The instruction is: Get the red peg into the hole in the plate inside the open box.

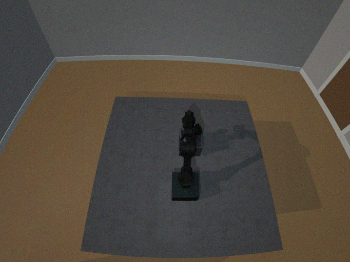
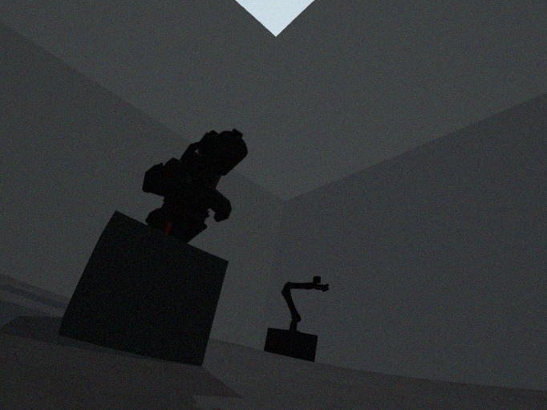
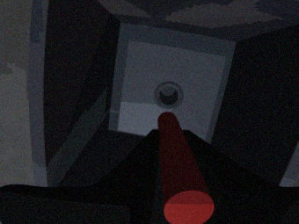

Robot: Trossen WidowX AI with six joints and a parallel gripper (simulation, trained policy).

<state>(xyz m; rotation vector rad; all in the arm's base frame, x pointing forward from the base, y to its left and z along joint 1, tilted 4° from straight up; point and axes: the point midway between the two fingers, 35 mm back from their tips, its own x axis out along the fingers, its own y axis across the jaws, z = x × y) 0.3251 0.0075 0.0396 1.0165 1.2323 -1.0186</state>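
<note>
My gripper tip is 2 cm below the red peg. Round my gripper tip: plate (8 cm below, 1 cm to the right).
</note>
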